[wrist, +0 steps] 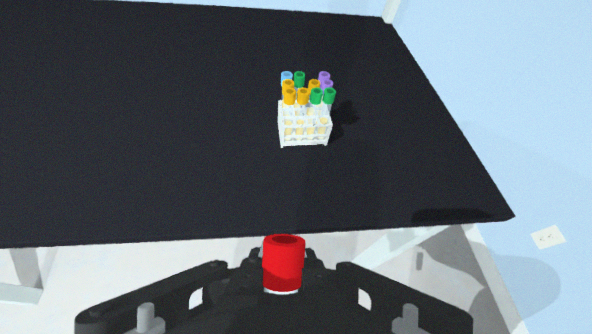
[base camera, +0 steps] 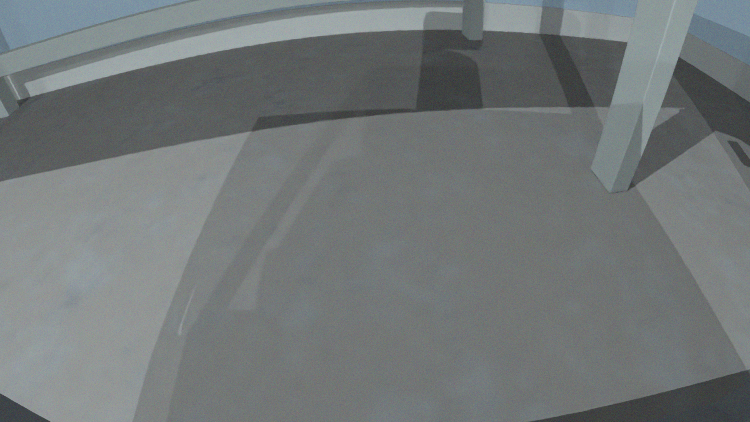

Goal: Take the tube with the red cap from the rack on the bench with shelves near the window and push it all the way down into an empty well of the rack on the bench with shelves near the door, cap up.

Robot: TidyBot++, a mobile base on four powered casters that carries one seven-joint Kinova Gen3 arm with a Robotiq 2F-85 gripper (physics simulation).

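Places are measured from the arm's base along level axes (x ahead, y left, z up), in millimetres.
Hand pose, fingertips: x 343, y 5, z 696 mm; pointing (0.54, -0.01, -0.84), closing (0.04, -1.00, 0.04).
Observation:
Each offset is from my fingertips to the centre of the thing. "*": to the spot under its first point. Level surfaces: height alone.
My gripper [wrist: 282, 254] is shut on the tube with the red cap {* dx -24, dy +1, dz +68 mm} [wrist: 284, 272] in the wrist view. The cap faces the camera, and the rest of the tube is hidden behind the gripper. A white rack {dx +282, dy -26, dz -150 mm} [wrist: 305, 143] stands on the black bench top {dz -178 mm} [wrist: 150, 150], beyond the gripper and well apart from it. Its tubes have orange, green, purple and light blue caps. There are gaps between the caps in the middle and back rows; the wells there are too small to tell clearly. The gripper and rack do not show in the base camera view.
The bench's near edge runs across the wrist view, with its right corner near the blue wall [wrist: 540, 125]. A wall socket {dx +303, dy -1142, dz -692 mm} [wrist: 548, 237] is at the right. In the base view a bench leg {* dx +169, dy -346, dz -1009 mm} [base camera: 621, 141] stands on the floor {dz -1093 mm} [base camera: 393, 262] at the right, and a rail [base camera: 131, 31] crosses the upper left.

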